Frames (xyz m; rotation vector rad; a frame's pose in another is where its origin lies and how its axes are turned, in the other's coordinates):
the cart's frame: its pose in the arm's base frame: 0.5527 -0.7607 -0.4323 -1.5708 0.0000 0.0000
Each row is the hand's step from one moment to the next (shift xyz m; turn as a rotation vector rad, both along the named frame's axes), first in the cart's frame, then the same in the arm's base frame.
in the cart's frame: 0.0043 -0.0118 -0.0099 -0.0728 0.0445 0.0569
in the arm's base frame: 0.0043 -0.0099 0.0118 -0.0728 0.0569 -0.0445
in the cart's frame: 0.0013 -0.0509 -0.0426 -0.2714 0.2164 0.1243
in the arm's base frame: 0.0013 -0.0426 0.0509 -0.2714 0.1243 -0.2164
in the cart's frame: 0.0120 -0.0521 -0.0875 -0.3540 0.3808 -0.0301
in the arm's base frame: 0.0120 -0.0875 0.0521 -0.3540 -0.0301 -0.3808
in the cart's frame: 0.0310 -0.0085 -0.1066 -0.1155 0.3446 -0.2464
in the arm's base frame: 0.0310 -0.1066 0.0085 -0.1155 -0.2464 -0.3446
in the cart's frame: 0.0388 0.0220 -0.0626 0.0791 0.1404 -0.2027
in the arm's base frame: 0.0388 -0.0626 -0.0220 0.0791 -0.2027 -0.1404
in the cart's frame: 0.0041 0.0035 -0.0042 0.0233 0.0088 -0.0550
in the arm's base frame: 0.0041 -0.0042 -0.0035 0.0233 -0.0550 -0.0088
